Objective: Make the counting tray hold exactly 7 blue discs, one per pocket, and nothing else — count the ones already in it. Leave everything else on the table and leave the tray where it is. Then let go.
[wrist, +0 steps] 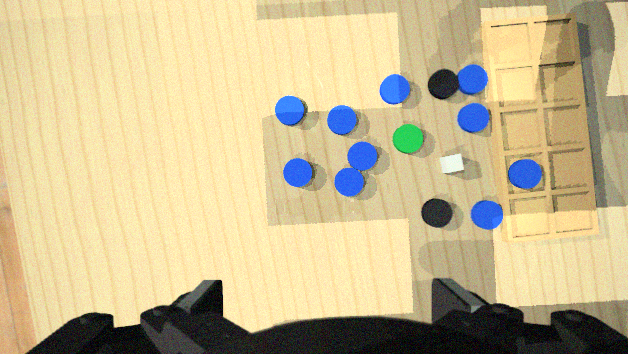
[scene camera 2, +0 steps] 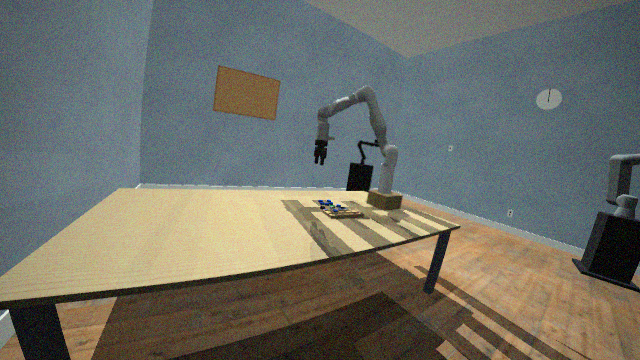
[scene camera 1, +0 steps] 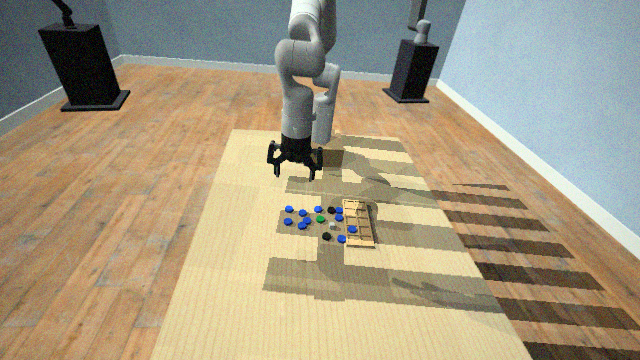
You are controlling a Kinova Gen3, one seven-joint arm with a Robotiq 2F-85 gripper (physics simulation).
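Note:
The wooden counting tray [scene camera 1: 360,245] [scene camera 2: 345,216] [wrist: 550,235] has two columns of pockets. One blue disc [wrist: 525,174] [scene camera 1: 352,229] sits in a pocket of its left column, second from the bottom in the wrist view; the other pockets look empty. Several blue discs lie loose on the table left of the tray. One loose blue disc [wrist: 487,215] [scene camera 1: 341,239] is close against the tray's left edge, and two more, an upper blue disc [wrist: 472,79] and a lower blue disc [wrist: 473,118], lie near that edge. My gripper [scene camera 1: 294,178] [scene camera 2: 319,163] [wrist: 327,302] is open and empty, high above the table.
A green disc [wrist: 408,138] [scene camera 1: 320,219], a black disc [wrist: 443,84] touching a blue disc, another black disc [wrist: 436,212] [scene camera 1: 326,236] and a white cube [wrist: 452,163] [scene camera 1: 332,225] lie among the blue discs on the table [scene camera 1: 240,310]. The arm's base block [scene camera 2: 384,200] stands at the table's end.

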